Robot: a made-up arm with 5 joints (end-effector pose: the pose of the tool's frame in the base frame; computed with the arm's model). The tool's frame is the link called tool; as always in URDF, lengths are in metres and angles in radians.
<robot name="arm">
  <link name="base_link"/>
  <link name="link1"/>
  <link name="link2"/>
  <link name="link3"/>
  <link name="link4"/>
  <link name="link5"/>
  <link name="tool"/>
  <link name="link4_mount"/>
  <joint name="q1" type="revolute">
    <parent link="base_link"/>
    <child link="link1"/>
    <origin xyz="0.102 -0.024 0.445" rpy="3.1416 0 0"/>
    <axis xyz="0 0 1"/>
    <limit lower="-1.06" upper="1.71"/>
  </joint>
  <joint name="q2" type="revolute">
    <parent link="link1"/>
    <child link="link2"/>
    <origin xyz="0.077 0.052 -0.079" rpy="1.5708 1.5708 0"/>
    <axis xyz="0 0 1"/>
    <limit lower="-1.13" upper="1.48"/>
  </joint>
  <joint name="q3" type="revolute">
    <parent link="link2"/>
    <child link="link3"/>
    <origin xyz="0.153 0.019 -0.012"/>
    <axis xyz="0 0 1"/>
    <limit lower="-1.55" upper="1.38"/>
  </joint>
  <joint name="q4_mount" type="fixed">
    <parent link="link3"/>
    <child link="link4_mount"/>
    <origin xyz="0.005 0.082 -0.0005"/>
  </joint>
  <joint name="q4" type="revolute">
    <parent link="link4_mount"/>
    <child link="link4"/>
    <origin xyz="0.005 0.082 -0.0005" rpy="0 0 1.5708"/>
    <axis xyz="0 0 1"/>
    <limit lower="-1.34" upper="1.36"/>
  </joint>
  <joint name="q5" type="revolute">
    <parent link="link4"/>
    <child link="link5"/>
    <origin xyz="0.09 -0.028 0.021" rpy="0 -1.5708 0"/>
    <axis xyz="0 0 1"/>
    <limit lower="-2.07" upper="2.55"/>
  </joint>
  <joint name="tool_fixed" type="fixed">
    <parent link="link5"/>
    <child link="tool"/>
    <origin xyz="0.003 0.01 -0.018" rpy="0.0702 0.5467 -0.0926"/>
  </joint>
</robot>
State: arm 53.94 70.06 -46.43 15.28 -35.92
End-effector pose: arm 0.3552 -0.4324 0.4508 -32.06 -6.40 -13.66
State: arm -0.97 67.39 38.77 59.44 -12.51
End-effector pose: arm 0.1922 -0.0614 0.3598 90.40 22.48 119.30
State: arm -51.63 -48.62 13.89 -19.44 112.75
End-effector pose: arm 0.2337 0.0547 0.8456 173.90 3.19 36.77
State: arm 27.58 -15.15 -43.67 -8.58 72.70
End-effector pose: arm 0.2130 -0.1414 0.9304 -167.35 -10.19 -8.09
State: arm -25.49 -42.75 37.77 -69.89 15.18
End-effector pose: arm 0.2660 0.0057 0.7823 -159.11 -27.62 97.27
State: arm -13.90 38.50 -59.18 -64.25 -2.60
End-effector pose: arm 0.4306 0.0155 0.8084 -170.06 -31.89 108.70
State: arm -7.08 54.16 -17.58 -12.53 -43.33
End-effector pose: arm 0.5605 -0.0023 0.4853 -36.56 -21.94 44.57
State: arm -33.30 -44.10 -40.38 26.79 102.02
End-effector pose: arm 0.1526 -0.0559 0.9171 -179.56 0.81 27.57
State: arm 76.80 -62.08 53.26 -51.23 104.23
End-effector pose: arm 0.0813 -0.1740 0.7548 179.58 -1.67 -84.42
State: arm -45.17 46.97 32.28 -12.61 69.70
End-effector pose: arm 0.3541 0.1554 0.3647 -11.96 51.51 -171.21
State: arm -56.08 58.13 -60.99 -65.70 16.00
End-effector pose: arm 0.3635 0.2863 0.7138 -152.59 -25.21 124.17
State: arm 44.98 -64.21 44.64 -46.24 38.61
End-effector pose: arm 0.1574 -0.1471 0.7780 -155.06 -16.38 3.11
